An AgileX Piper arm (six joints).
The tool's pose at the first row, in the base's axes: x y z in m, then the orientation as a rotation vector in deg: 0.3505 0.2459 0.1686 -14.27 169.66 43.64
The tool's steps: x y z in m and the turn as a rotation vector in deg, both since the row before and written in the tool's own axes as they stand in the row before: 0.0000 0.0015 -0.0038 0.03 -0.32 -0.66; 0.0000 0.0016 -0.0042 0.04 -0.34 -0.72; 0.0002 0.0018 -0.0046 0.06 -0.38 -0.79; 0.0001 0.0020 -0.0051 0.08 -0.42 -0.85; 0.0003 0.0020 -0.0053 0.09 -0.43 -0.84
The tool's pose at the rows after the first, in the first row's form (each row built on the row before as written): 0.3501 0.2454 0.1726 -15.08 169.14 43.49; 0.3496 0.2447 0.1770 -15.97 168.58 43.31; 0.3489 0.2440 0.1818 -16.93 167.95 43.09; 0.3481 0.2432 0.1872 -17.95 167.26 42.83; 0.3471 0.2423 0.1927 -18.94 166.57 42.55
